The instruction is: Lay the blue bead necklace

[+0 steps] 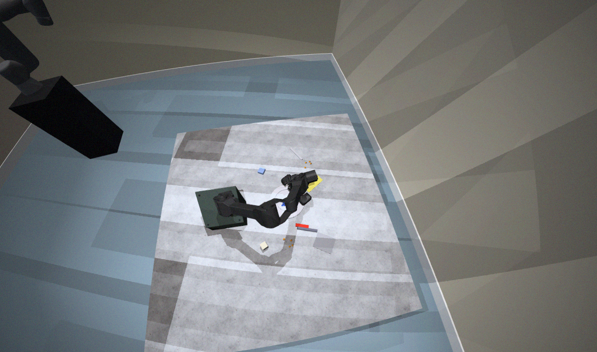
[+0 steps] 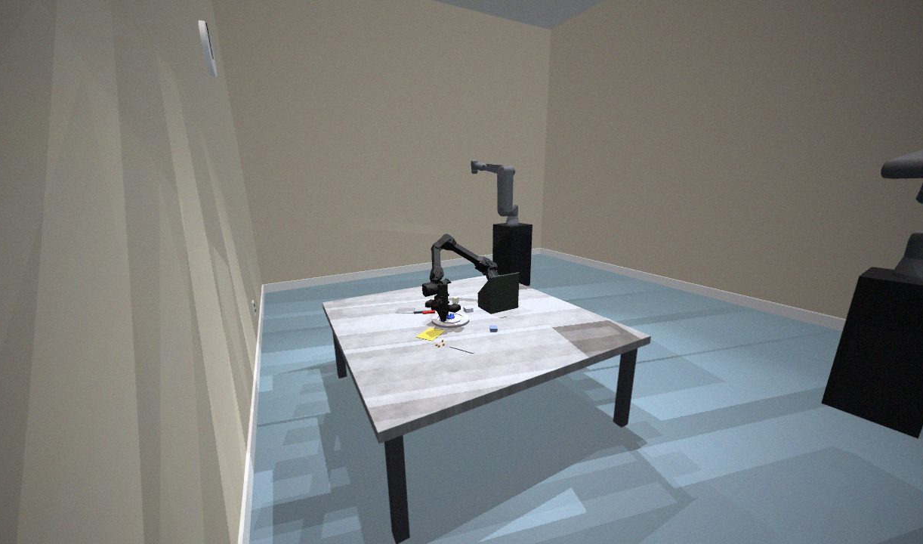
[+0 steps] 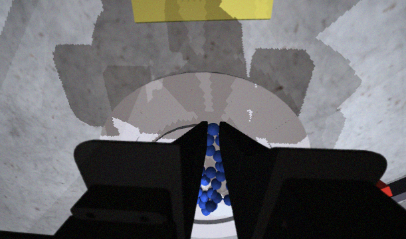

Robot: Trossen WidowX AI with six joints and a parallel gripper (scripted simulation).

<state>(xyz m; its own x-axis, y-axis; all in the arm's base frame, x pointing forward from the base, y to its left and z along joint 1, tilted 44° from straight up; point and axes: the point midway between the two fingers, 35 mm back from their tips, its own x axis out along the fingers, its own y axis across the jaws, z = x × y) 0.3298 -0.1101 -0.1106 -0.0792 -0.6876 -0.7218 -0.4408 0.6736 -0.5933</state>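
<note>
The round white bead board is 6 cm behind my gripper tip, 2 cm to the right of it and 1 cm below it. Round my gripper tip: blue block (21 cm to the left, 16 cm behind, 1 cm below); then yellow sheet (11 cm ahead, 7 cm to the left, 1 cm below); then grey tool (19 cm to the right, 1 cm below).
</note>
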